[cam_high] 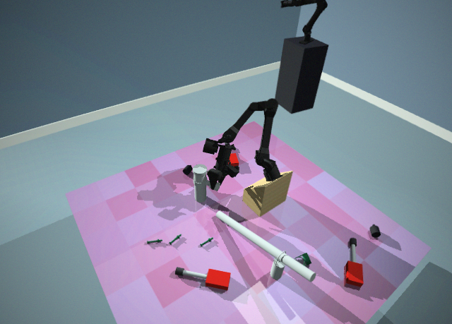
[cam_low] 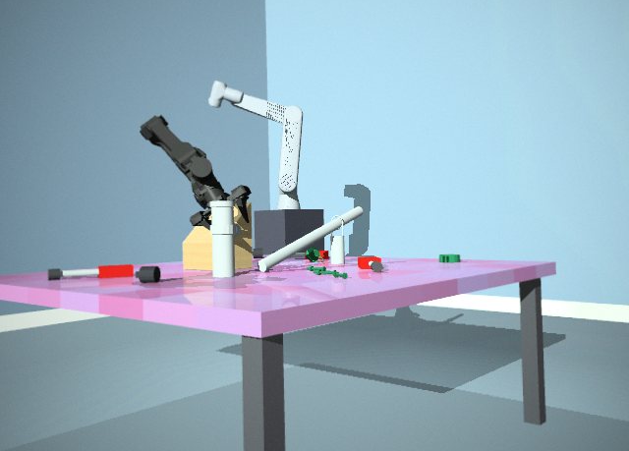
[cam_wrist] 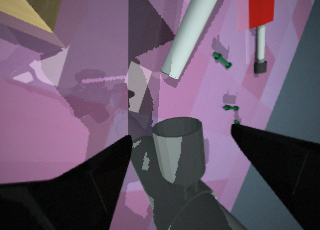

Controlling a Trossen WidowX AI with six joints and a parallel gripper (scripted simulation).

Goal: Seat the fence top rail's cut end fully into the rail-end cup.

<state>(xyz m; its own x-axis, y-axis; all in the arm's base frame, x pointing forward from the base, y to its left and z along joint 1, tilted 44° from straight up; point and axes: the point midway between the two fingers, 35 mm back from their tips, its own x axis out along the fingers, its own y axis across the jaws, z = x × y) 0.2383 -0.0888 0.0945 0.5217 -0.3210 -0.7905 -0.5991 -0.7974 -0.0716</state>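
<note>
Now: gripper tip 1 cm short of the rail-end cup and 2 cm to the left of it. Round my gripper tip: loop cap 5 cm behind, 45 cm to the left, 2 cm below; green brace band 17 cm behind, 46 cm to the left, 11 cm below.
</note>
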